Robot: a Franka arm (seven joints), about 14 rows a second.
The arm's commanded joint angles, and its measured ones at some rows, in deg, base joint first. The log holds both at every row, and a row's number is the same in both.
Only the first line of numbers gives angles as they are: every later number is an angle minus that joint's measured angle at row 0.
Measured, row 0:
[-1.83, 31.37, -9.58, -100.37, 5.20, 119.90, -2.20]
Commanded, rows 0 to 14:
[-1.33, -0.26, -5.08, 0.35, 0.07, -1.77, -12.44]
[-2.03, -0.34, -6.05, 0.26, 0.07, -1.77, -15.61]
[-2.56, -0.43, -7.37, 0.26, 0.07, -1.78, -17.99]
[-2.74, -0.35, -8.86, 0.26, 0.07, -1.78, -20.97]
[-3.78, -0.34, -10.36, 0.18, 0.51, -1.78, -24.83]
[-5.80, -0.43, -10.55, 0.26, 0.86, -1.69, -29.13]
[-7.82, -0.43, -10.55, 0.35, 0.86, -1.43, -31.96]
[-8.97, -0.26, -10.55, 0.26, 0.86, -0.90, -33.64]
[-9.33, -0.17, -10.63, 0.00, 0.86, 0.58, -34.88]
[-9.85, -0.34, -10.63, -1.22, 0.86, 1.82, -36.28]
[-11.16, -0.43, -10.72, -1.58, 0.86, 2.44, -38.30]
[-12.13, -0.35, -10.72, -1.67, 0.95, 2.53, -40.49]
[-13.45, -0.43, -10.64, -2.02, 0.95, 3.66, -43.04]
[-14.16, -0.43, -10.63, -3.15, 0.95, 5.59, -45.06]
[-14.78, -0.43, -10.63, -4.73, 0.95, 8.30, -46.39]
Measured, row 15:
[-13.39, 0.04, -10.80, -2.06, 0.00, 4.38, -42.56]
